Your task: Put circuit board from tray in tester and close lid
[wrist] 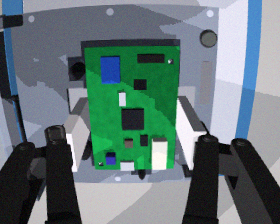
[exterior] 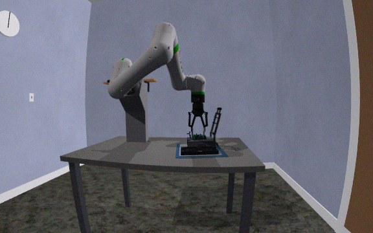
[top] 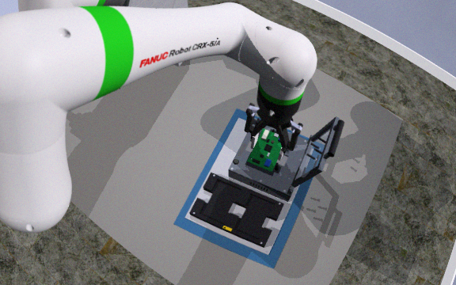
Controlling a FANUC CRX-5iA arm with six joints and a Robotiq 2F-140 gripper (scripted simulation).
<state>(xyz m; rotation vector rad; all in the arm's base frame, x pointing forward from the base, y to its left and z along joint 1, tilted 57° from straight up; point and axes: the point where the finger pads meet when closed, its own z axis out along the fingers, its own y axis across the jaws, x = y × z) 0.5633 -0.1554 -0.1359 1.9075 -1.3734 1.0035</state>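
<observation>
My gripper is now 2 cm above the green circuit board. Round my hand: black latch hook (7 cm behind, 5 cm to the left, 1 cm below); then lid (12 cm ahead, 8 cm above, 2 cm to the left).
</observation>
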